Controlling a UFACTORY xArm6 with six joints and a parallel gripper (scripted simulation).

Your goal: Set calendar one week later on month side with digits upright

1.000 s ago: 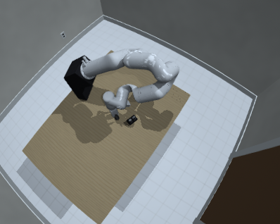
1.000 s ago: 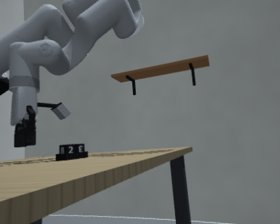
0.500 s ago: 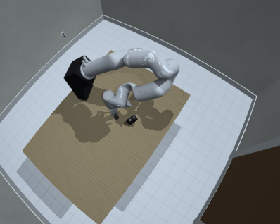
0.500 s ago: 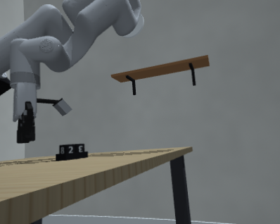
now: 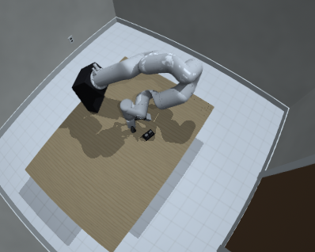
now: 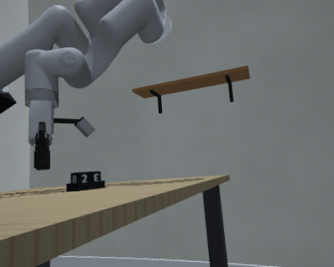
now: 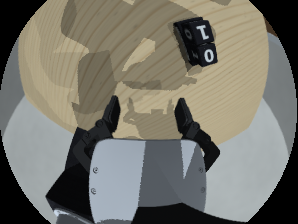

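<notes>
Now: hand 11 cm short of the black cube, 5 cm to the right of it and 4 cm above it. From my hand the other things lie so: black calendar tray: 11 cm ahead, 6 cm below, 3 cm to the left.
</notes>
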